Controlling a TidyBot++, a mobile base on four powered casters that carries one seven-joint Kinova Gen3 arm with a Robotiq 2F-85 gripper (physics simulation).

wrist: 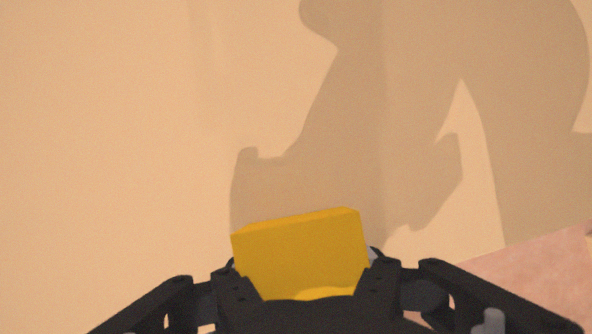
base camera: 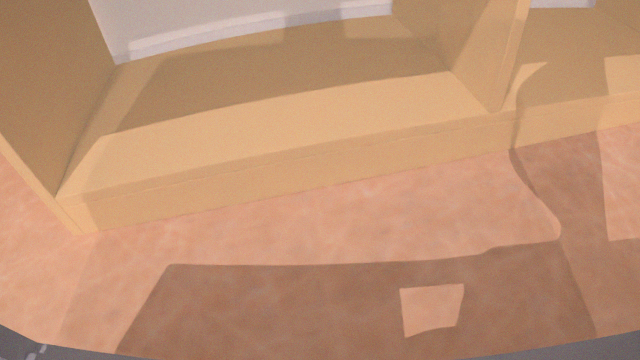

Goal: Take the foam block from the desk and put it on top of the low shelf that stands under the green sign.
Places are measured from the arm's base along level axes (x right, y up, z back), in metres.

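Pixels of known places: gripper, between the fingertips: [wrist: 304, 258].
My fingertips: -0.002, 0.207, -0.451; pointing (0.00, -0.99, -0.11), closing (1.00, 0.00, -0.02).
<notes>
Behind a point stands the place of what it marks, as x, y, z.
The yellow foam block [wrist: 302, 257] {-0.003, 0.252, -0.462} is held between the fingers of my gripper [wrist: 304, 258] {-0.002, 0.207, -0.451} at the bottom middle of the wrist view. The gripper is shut on it. Behind the block in that view is the pale wooden top of the low shelf [wrist: 125, 125] {-0.119, 0.207, -0.542}, with the arm's and gripper's shadow on it. How high the block is over the shelf top is hard to tell. In the base view the lower part of the wooden shelf [base camera: 300, 155] {-0.035, -0.339, -0.413} spans the upper half, and its top is out of view. The green sign and the desk do not show.
The shelf has an upright side panel [base camera: 40, 90] {-0.374, -0.224, -0.447} at the left and a divider [base camera: 492, 60] {0.212, -0.255, -0.488} right of the middle. A pale wall [base camera: 200, 20] {-0.251, -0.288, -0.778} shows behind it. The reddish floor [base camera: 300, 225] {-0.039, -0.403, -0.358} [wrist: 545, 270] {0.743, -0.403, -0.224} lies in front, with large shadows in the base view.
</notes>
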